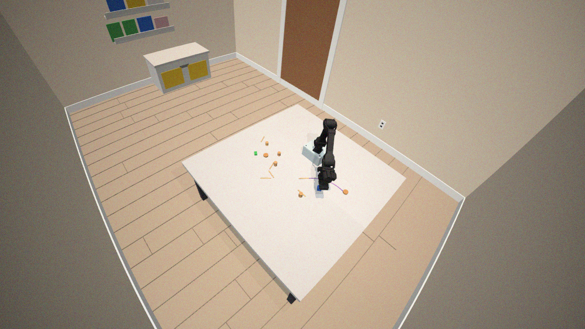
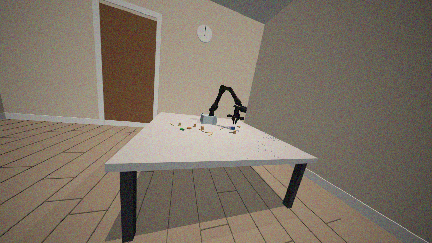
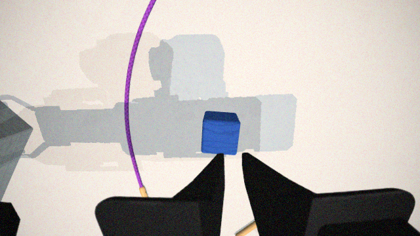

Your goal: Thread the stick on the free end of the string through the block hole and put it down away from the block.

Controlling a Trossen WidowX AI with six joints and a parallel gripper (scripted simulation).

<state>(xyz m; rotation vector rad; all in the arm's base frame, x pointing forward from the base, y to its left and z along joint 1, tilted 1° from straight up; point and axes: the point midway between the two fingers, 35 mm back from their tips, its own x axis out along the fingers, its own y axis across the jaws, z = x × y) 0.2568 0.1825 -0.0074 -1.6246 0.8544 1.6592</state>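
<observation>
Right now my gripper tip is 10 mm past the blue wooden block and 50 mm above it. From my gripper tip the other things lie so: thin wooden stick 30 mm behind, 130 mm to the right, 60 mm below; then purple string 40 mm behind, 120 mm to the right, 60 mm below; then short round wooden block 130 mm ahead, 80 mm to the right, 50 mm below.
</observation>
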